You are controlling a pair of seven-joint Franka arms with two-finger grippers.
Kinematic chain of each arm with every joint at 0, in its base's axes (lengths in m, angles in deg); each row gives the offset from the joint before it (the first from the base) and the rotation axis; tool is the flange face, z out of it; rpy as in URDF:
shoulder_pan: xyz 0 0 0.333 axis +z
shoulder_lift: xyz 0 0 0 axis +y
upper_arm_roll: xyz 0 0 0.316 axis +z
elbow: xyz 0.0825 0 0 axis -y
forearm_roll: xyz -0.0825 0 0.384 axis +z
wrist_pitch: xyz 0 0 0 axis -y
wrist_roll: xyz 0.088 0 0 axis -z
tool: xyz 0 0 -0.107 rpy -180 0 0
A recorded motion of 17 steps. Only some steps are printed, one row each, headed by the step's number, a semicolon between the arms.
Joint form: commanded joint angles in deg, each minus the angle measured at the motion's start. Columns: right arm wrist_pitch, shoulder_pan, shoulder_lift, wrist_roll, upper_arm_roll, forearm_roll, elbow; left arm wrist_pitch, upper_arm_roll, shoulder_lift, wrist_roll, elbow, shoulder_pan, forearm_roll.
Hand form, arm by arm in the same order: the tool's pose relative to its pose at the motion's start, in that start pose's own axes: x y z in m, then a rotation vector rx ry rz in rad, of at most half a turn. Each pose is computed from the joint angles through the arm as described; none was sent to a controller.
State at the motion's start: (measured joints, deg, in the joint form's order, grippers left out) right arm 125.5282 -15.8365 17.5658 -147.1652 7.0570 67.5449 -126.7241; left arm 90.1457 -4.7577 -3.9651 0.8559 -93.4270 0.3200 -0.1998
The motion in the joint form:
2: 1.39 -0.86 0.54 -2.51 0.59 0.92 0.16; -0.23 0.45 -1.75 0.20 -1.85 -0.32 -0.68
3: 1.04 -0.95 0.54 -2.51 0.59 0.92 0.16; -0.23 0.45 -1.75 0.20 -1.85 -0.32 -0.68
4: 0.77 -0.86 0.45 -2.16 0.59 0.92 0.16; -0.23 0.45 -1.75 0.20 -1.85 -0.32 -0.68
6: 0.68 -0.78 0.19 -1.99 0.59 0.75 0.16; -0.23 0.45 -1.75 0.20 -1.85 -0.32 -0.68
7: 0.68 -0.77 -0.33 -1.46 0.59 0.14 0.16; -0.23 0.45 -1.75 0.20 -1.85 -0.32 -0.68
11: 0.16 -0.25 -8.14 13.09 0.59 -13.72 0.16; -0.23 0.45 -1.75 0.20 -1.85 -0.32 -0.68
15: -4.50 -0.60 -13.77 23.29 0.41 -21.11 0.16; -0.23 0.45 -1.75 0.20 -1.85 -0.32 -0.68
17: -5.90 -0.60 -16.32 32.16 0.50 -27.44 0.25; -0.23 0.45 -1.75 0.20 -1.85 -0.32 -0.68
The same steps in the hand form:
2: -0.0062 0.0015 -0.0017 -0.0245 -0.0105 -0.0258; -0.0103 0.0007 -0.0006 -0.0102 -0.0056 0.0010
3: -0.0062 0.0012 -0.0018 -0.0226 -0.0056 -0.0249; -0.0103 0.0007 -0.0006 -0.0102 -0.0056 0.0010
4: -0.0046 0.0012 -0.0013 -0.0199 -0.0014 -0.0210; -0.0103 0.0007 -0.0006 -0.0102 -0.0056 0.0010
6: -0.0024 0.0018 -0.0020 -0.0187 -0.0018 -0.0242; -0.0103 0.0007 -0.0006 -0.0102 -0.0056 0.0010
7: 0.0009 0.0032 -0.0050 -0.0168 -0.0076 -0.0284; -0.0103 0.0007 -0.0006 -0.0102 -0.0056 0.0010
11: 0.0523 0.0165 -0.0460 0.0560 -0.1468 -0.0214; -0.0103 0.0007 -0.0006 -0.0102 -0.0056 0.0010
15: 0.0884 0.0154 -0.0755 0.1047 -0.2026 0.0310; -0.0103 0.0007 -0.0006 -0.0102 -0.0056 0.0010
17: 0.1039 0.0134 -0.0889 0.1316 -0.2850 0.1004; -0.0103 0.0007 -0.0006 -0.0102 -0.0056 0.0010

